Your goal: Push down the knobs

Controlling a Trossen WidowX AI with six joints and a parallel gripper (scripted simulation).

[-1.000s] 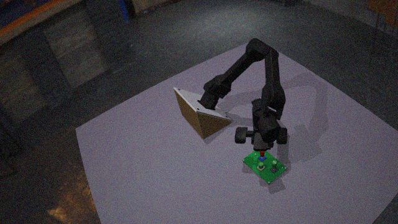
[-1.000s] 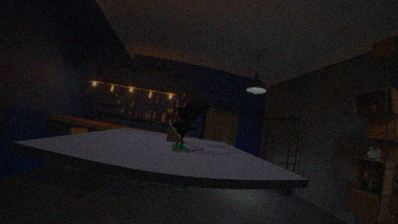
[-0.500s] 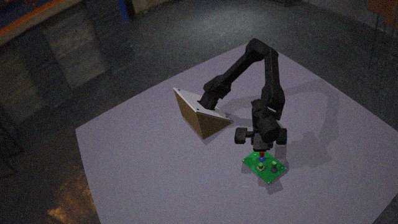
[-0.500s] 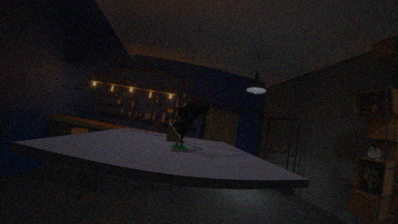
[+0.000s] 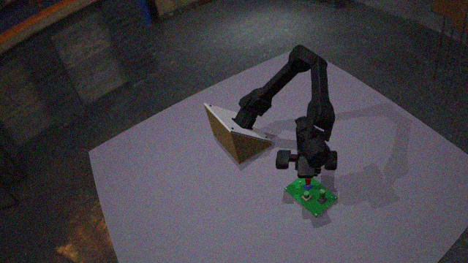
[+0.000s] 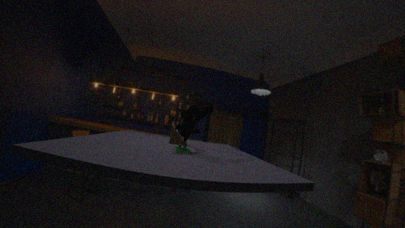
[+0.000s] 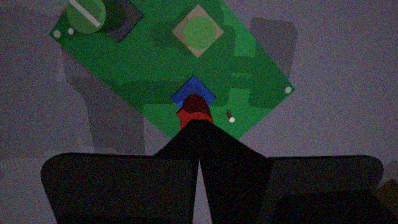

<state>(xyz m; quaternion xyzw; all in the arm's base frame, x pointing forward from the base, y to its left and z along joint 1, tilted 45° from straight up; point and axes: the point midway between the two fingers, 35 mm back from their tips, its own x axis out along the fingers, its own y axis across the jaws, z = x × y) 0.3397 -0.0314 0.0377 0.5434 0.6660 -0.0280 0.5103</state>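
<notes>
My gripper tip is 80 mm short of the green knob, 10 mm to the left of it and 10 mm above it. The rest, counted from my gripper tip: red knob (10 mm below).
</notes>
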